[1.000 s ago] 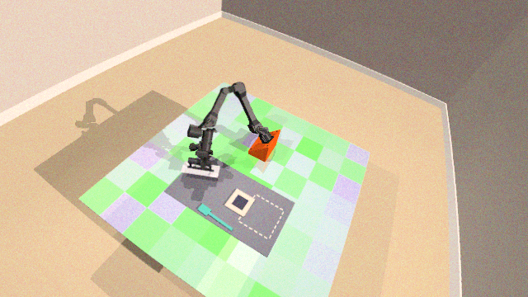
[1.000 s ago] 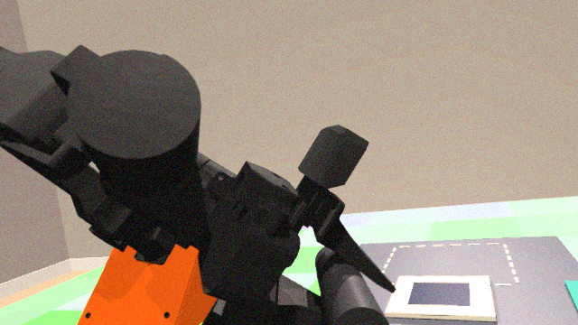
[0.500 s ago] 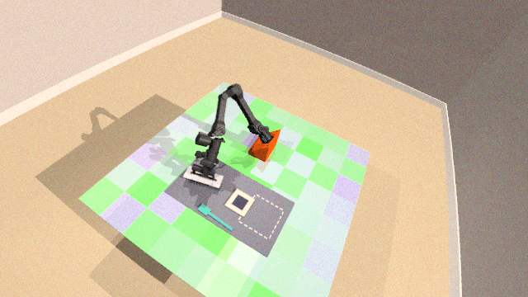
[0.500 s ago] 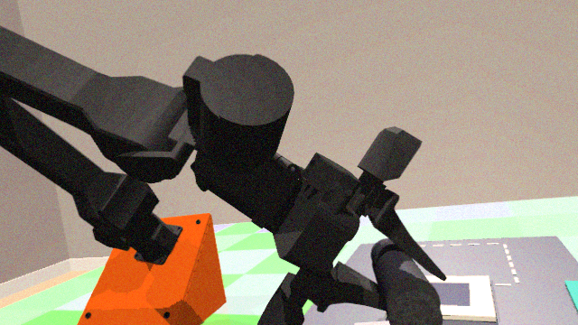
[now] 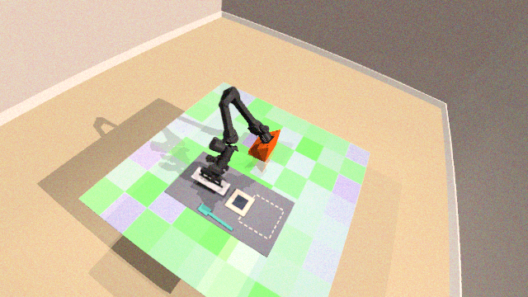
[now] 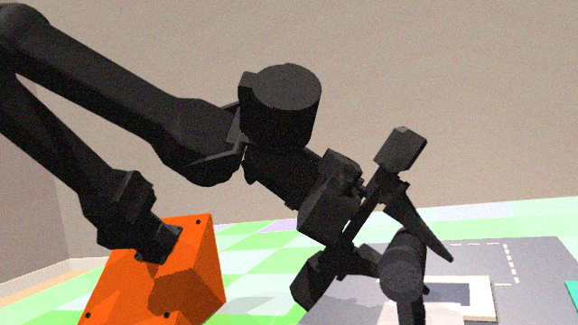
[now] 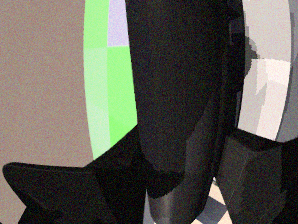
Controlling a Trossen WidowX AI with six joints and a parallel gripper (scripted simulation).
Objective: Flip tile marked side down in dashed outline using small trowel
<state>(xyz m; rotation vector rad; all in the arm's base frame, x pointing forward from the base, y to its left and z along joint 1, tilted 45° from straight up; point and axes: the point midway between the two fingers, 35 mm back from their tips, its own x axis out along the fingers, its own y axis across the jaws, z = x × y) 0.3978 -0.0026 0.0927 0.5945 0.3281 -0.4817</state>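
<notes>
Now: the grey mat 3 cm behind my gripper tip, 11 cm to the left of it and 11 cm below it. The rest, counted from my gripper tip: teal trowel (11 cm ahead, 10 cm to the left, 9 cm below); cream tile (4 cm behind, 16 cm to the left, 9 cm below).
</notes>
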